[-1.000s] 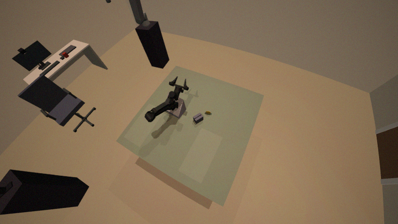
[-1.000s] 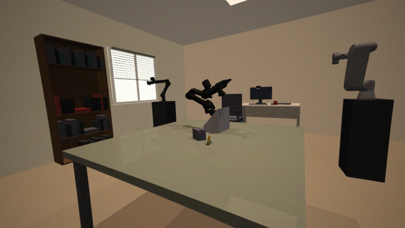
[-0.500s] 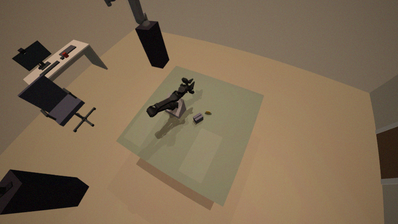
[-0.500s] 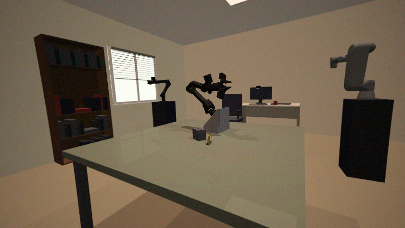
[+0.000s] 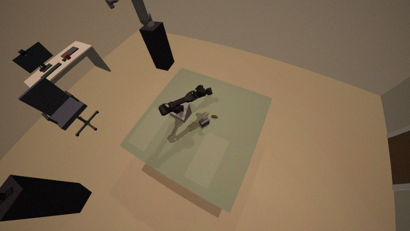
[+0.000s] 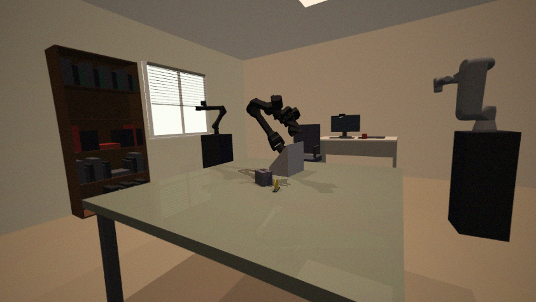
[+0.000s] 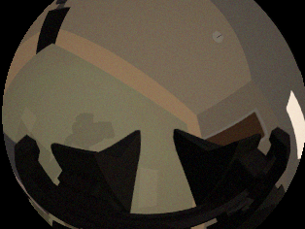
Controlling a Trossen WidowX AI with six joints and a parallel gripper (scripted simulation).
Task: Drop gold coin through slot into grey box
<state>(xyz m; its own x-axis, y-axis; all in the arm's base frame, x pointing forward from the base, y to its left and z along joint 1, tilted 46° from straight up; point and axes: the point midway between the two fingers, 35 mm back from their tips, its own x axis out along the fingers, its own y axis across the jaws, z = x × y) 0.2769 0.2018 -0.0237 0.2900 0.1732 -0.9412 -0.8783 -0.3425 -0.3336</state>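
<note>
Now: gripper tip 80 mm short of the gold coin, 100 mm to the left of it and 270 mm above it.
</note>
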